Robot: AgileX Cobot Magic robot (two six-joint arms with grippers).
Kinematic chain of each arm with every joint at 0, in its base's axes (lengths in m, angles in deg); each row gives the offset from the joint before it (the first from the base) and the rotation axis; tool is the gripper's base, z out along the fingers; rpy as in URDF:
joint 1: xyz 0 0 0.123 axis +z
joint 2: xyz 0 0 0 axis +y
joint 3: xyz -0.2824 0 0.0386 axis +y
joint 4: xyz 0.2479 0 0.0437 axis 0.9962 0 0.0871
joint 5: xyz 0 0 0 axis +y
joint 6: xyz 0.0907 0 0.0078 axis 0.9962 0 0.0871
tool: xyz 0 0 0 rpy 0 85 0
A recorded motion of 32 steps. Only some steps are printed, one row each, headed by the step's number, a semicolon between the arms.
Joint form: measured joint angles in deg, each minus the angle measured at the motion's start. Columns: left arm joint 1, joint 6, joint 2, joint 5, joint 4, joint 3; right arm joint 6, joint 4, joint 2, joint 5, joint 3, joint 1.
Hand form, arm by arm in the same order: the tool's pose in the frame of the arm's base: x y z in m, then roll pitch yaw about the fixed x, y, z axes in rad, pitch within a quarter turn. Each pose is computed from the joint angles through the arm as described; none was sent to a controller.
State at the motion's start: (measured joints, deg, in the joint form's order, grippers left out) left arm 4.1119 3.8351 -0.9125 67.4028 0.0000 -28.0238; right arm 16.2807 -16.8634 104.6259 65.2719 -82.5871 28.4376
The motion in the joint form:
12: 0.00 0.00 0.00 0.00 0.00 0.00; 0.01 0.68 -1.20 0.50 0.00 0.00
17: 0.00 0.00 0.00 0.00 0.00 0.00; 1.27 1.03 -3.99 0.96 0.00 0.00
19: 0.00 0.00 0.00 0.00 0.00 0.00; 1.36 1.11 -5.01 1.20 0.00 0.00
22: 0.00 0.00 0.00 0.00 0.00 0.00; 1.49 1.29 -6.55 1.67 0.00 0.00
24: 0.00 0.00 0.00 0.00 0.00 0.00; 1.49 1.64 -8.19 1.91 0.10 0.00
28: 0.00 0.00 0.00 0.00 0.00 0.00; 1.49 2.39 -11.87 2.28 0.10 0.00
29: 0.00 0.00 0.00 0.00 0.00 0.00; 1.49 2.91 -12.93 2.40 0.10 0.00
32: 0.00 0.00 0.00 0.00 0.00 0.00; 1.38 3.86 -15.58 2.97 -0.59 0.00
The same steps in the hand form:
12: -0.0113 -0.0008 0.2650 3.0408 0.9833 3.0924; 0.3314 0.1532 0.2545 -2.9142 0.2016 -2.8089
17: -0.0113 -0.0008 0.2650 3.0408 0.9833 3.0924; 0.3246 0.1499 0.2718 -2.9320 0.2458 -2.8374
19: -0.0113 -0.0008 0.2650 3.0408 0.9833 3.0924; 0.3218 0.1485 0.2780 -2.9362 0.2594 -2.8414
22: -0.0113 -0.0008 0.2650 3.0408 0.9833 3.0924; 0.3173 0.1463 0.2872 -2.9434 0.2779 -2.8482
24: -0.0113 -0.0008 0.2650 3.0408 0.9833 3.0924; 0.3124 0.1441 0.2964 -2.9543 0.2991 -2.8535
28: -0.0113 -0.0008 0.2650 3.0408 0.9833 3.0924; 0.3010 0.1391 0.3177 -2.9805 0.3530 -2.8651
29: -0.0113 -0.0008 0.2650 3.0408 0.9833 3.0924; 0.2972 0.1379 0.3235 -2.9937 0.3671 -2.8710
32: -0.0113 -0.0008 0.2650 3.0408 0.9833 3.0924; 0.2881 0.1344 0.3412 -3.0223 0.4104 -2.8832

